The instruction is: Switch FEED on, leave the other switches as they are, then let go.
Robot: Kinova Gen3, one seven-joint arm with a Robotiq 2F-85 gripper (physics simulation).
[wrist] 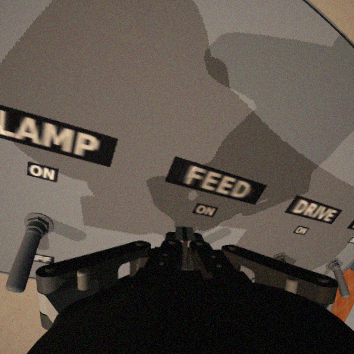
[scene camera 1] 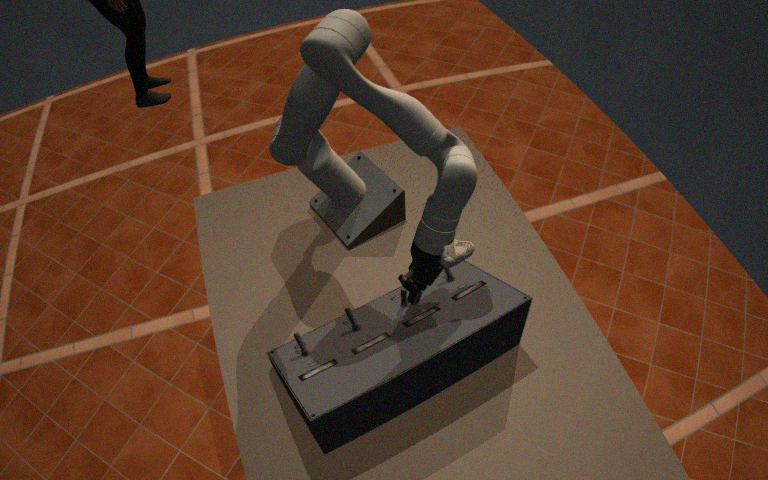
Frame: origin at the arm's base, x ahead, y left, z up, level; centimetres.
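Where they show: gripper, fingertip midpoint: [wrist: 182, 237] [scene camera 1: 412, 302]; arm's base, link origin: [scene camera 1: 350, 192].
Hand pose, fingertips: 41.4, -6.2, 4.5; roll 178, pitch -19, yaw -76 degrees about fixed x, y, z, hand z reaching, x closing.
Things, the pixels of their top centre, and the offset from my fingertips, as dx, dy, dz. "pt": a spot on its surface instead. Level surfaces: height alone.
- FEED label, top centre: [wrist: 222, 183] [scene camera 1: 421, 315] +5.1, -0.9, +2.1
- mark, surface spot: [wrist: 205, 210] pt +2.7, -1.0, +0.5
- FEED lever, top centre: [scene camera 1: 403, 288] -1.9, -1.0, +3.4
- LAMP lever, top centre: [wrist: 14, 269] [scene camera 1: 447, 263] -3.4, +10.9, +2.3
- DRIVE lever, top centre: [scene camera 1: 350, 312] -2.9, -13.1, +2.3
- further lever, top centre: [wrist: 352, 286] [scene camera 1: 299, 338] -2.7, -25.0, +2.3
- beige table, surface height: dz -10.7
The grey switch panel [scene camera 1: 362, 390] [wrist: 120, 65] carries a row of levers. The FEED label [wrist: 215, 181] has an ON mark [wrist: 205, 210] below it. The FEED lever [scene camera 1: 403, 297] looks more upright than its neighbours in the scene view; in the wrist view my gripper hides it. My gripper [scene camera 1: 416, 299] [wrist: 182, 237] is shut and empty, its tips low over the panel right beside the FEED lever. Whether they touch it, I cannot tell. The LAMP lever [scene camera 1: 449, 273] [wrist: 24, 260] leans to its OFF side. The DRIVE lever [scene camera 1: 352, 320] leans back too.
A further lever [scene camera 1: 300, 344] [wrist: 340, 281] stands at the panel's far end, beyond DRIVE, leaning back. Slots lie in front of the levers, one [scene camera 1: 421, 316] near my fingertips. The panel box stands on a beige table [scene camera 1: 572, 396]. A person's legs [scene camera 1: 135, 56] show at the back left.
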